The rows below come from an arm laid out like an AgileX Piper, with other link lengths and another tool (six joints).
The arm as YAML. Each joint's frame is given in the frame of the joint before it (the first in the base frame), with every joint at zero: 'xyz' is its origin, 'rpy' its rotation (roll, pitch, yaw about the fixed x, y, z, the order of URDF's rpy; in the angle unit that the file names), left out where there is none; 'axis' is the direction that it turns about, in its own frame. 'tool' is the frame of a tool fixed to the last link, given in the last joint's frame.
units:
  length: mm
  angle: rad
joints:
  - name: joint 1
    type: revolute
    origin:
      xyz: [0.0, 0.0, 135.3]
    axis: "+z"
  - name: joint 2
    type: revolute
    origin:
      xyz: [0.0, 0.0, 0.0]
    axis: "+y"
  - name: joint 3
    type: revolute
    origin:
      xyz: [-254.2, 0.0, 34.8]
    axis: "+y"
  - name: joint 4
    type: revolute
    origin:
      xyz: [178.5, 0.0, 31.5]
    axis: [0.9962, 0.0, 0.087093]
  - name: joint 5
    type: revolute
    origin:
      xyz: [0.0, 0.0, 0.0]
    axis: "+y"
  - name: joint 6
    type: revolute
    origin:
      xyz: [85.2, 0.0, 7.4]
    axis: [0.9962, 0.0, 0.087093]
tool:
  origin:
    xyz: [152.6, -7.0, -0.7]
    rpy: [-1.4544, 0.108, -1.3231]
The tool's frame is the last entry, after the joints.
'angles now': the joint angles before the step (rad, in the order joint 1, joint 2, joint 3, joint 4, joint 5, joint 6). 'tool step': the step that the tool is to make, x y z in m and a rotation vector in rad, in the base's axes. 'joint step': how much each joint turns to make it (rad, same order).
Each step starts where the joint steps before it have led.
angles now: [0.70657, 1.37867, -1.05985, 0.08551, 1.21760, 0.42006]
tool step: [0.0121, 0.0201, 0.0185, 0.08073, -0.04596, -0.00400]
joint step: [0.00054, -0.00004, -0.08711, 0.03236, -0.00008, -0.00155]
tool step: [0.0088, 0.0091, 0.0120, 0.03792, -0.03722, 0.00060]
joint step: [0.00056, -0.00004, -0.05376, 0.00477, 0.00092, -0.00050]
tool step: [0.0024, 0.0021, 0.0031, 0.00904, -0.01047, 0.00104]
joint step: [-0.00017, 0.00009, -0.01351, 0.00042, -0.00026, -0.00134]
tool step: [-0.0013, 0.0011, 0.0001, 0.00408, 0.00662, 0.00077]
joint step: [-0.00041, 0.00117, -0.00112, 0.00782, 0.00254, -0.00153]
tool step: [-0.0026, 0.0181, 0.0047, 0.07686, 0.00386, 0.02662]
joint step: [0.00040, 0.00003, 0.00040, 0.07365, -0.04162, -0.04113]
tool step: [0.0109, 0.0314, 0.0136, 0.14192, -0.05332, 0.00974]
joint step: [-0.00021, 0.00004, 0.00000, 0.09593, -0.12469, -0.05369]
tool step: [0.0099, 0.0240, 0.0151, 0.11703, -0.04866, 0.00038]
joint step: [-0.00005, -0.00029, 0.00011, 0.08440, -0.10466, -0.05043]
